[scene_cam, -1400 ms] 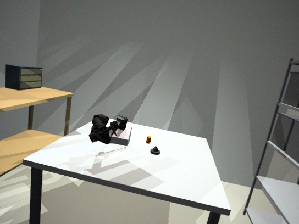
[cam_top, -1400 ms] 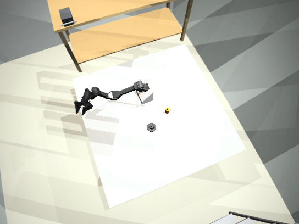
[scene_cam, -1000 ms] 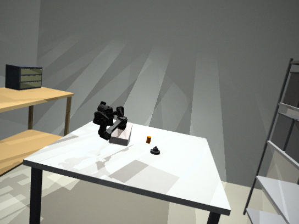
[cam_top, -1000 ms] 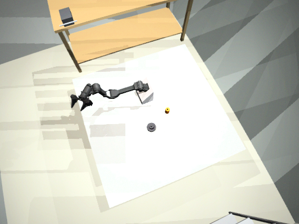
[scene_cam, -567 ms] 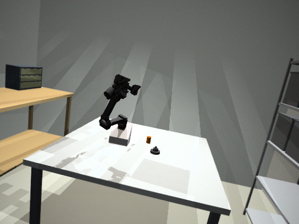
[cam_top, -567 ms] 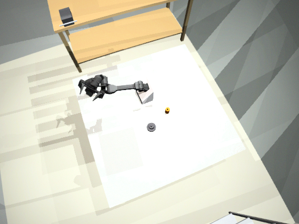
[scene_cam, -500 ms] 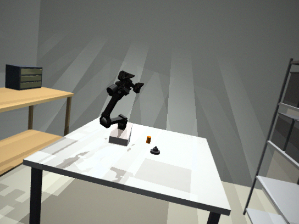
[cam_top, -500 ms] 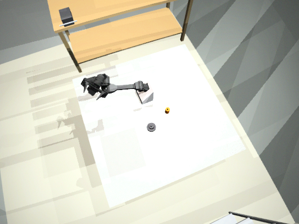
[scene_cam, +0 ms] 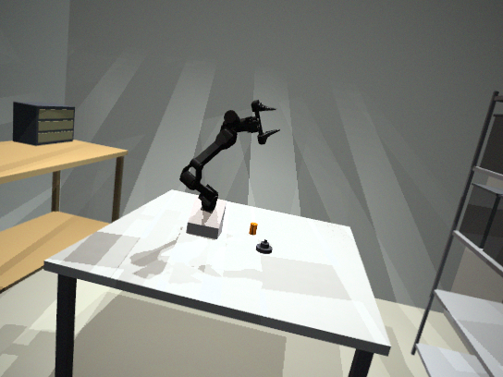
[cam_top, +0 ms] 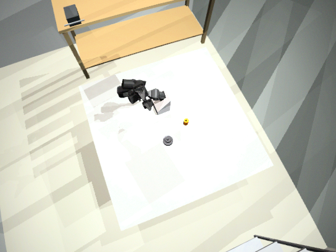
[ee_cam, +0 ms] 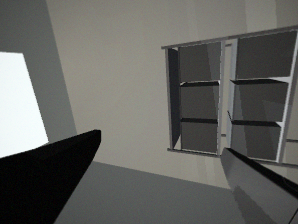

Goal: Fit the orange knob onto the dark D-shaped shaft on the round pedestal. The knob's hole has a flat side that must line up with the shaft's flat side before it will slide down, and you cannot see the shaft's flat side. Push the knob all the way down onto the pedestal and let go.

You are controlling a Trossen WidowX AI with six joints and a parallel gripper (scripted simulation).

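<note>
My gripper tip is now 63 cm above the orange knob, 32 cm to the right of it and 8 cm past it. The rest, counted from my gripper tip: dark round pedestal: 63 cm below, 13 cm to the left, 3 cm ahead.
</note>
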